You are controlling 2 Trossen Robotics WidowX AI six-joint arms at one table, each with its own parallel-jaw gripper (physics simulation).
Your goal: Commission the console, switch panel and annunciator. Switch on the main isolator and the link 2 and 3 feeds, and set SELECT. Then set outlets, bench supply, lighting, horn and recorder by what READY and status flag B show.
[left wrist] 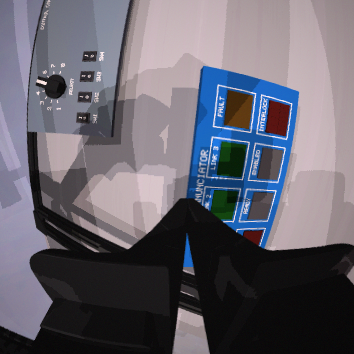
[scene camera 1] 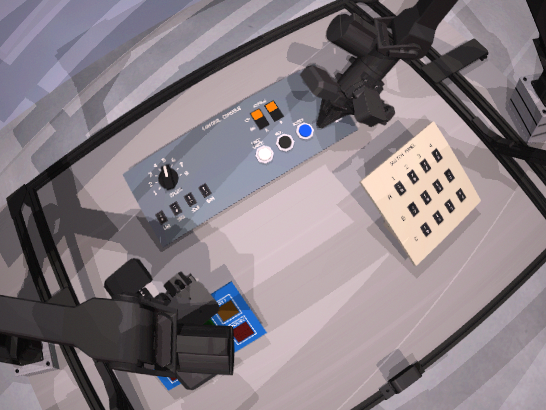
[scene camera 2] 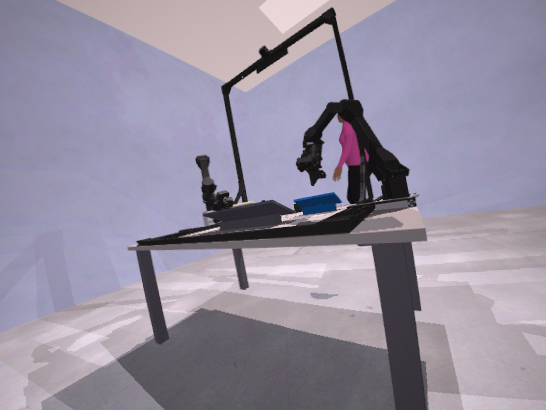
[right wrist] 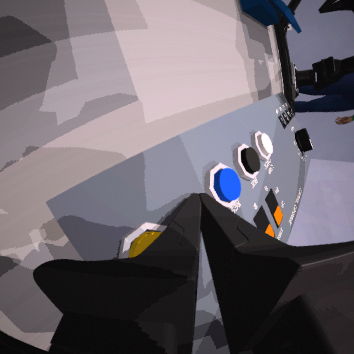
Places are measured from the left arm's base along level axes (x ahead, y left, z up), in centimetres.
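Where they show: left gripper, fingertip midpoint: (left wrist: 185, 204) (scene camera 2: 312, 185) (right wrist: 319, 10); right gripper, fingertip midpoint: (scene camera 1: 319, 126) (right wrist: 197, 199); left arm's base at its link origin: (scene camera 1: 28, 347) (scene camera 2: 396, 197) (right wrist: 296, 78); right arm's base at its link origin: (scene camera 2: 211, 210).
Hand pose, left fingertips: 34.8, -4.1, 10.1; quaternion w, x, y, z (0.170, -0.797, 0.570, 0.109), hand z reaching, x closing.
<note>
Things, the pixels of their top centre, and the offset from my left fingertips, as dx, dy, dz. "spot": a spot on its surface instead.
- cream switch panel at a spot on its surface: (scene camera 1: 420, 250) spot: +39.8, -0.9, -8.5
- blue annunciator at its top centre: (left wrist: 225, 187) (scene camera 1: 190, 330) (right wrist: 293, 6) (scene camera 2: 315, 195) +0.8, -1.8, -4.6
- READY tile at a spot on its surface: (left wrist: 259, 205) spot: -0.3, -5.9, -8.0
- blue button at its top centre: (right wrist: 236, 186) (scene camera 1: 305, 128) +29.0, +26.4, -6.2
- yellow button at its top centre: (right wrist: 163, 262) +35.5, +28.0, -6.2
- black button at its top centre: (right wrist: 258, 160) (scene camera 1: 284, 140) +25.0, +25.4, -6.2
- white button at its top centre: (right wrist: 271, 144) (scene camera 1: 264, 152) +20.9, +24.4, -6.2
The grey console (scene camera 1: 215, 155) (left wrist: 95, 20) (right wrist: 165, 170) has its SELECT dial (scene camera 1: 168, 177) (left wrist: 55, 86) pointing at 5. Both status flags (scene camera 1: 264, 115) show orange in their upper halves in scene camera 1. The cream switch panel (scene camera 1: 420, 250) has three rows of black rockers. On the blue annunciator (left wrist: 204, 100) (scene camera 2: 317, 202), the READY tile (left wrist: 259, 205) looks grey and unlit. My left gripper (left wrist: 185, 204) (scene camera 2: 314, 183) is shut and empty, above the annunciator. My right gripper (right wrist: 197, 199) (scene camera 1: 320, 125) is shut and empty, low over the console beside the blue button (right wrist: 228, 184) (scene camera 1: 305, 131), partly covering the yellow button (right wrist: 144, 244).
The black button (scene camera 1: 285, 142) (right wrist: 250, 161) and white button (scene camera 1: 264, 154) (right wrist: 265, 144) are in line with the blue one. Small rockers (scene camera 1: 190, 199) (left wrist: 86, 76) sit beside the dial. The left arm hides part of the annunciator in scene camera 1. A black frame surrounds the table.
</note>
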